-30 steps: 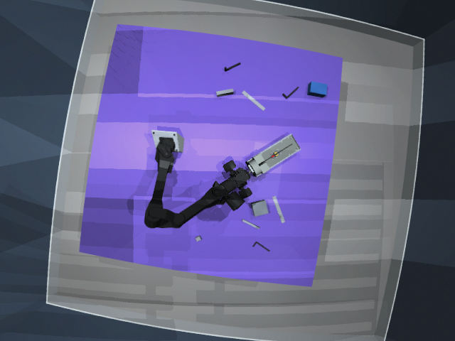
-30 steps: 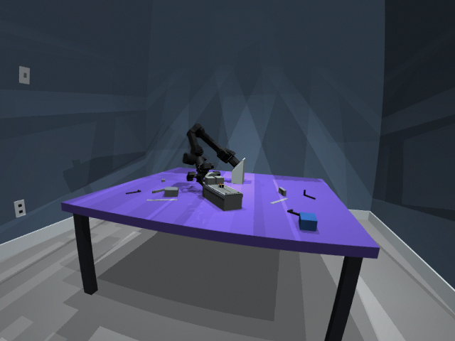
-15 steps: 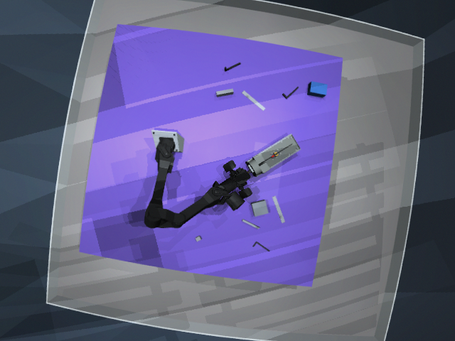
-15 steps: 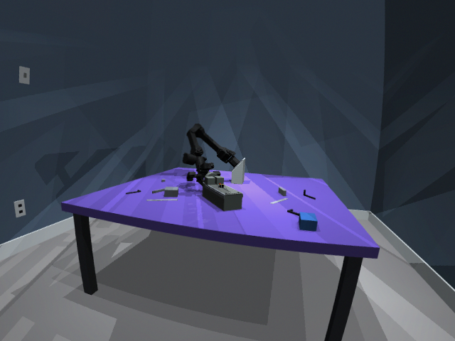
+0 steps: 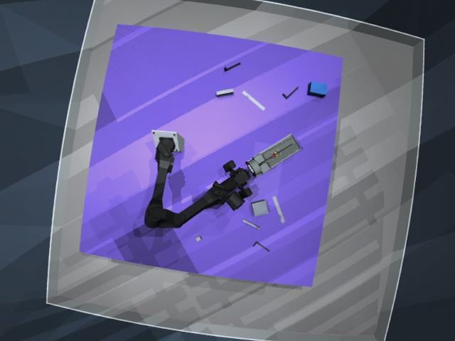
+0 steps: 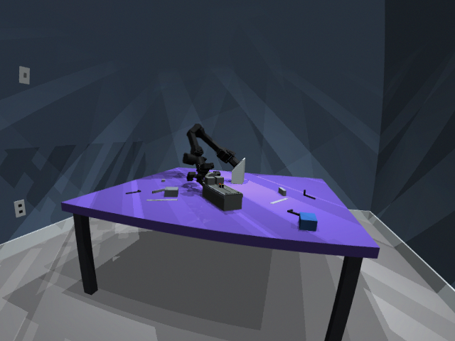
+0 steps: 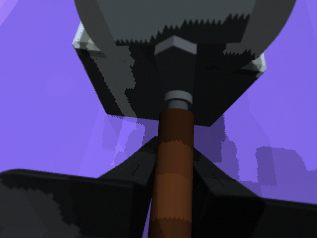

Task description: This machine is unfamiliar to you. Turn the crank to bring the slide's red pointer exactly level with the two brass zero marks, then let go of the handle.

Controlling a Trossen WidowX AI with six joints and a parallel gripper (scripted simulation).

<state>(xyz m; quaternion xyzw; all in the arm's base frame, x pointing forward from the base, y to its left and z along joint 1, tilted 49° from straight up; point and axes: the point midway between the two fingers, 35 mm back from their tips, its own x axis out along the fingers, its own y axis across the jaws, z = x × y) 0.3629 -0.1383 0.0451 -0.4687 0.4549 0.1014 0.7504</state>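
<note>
The brown crank handle lies 3 cm above my gripper tip, 2 cm behind it and 1 cm to the right of it. From my gripper tip the other things lie so: dark L-shaped key (38 cm to the right, 10 cm ahead, 3 cm below); red pointer (11 cm ahead, 9 cm to the left, 5 cm above); grey block (17 cm to the right, 8 cm ahead, 1 cm below).
</note>
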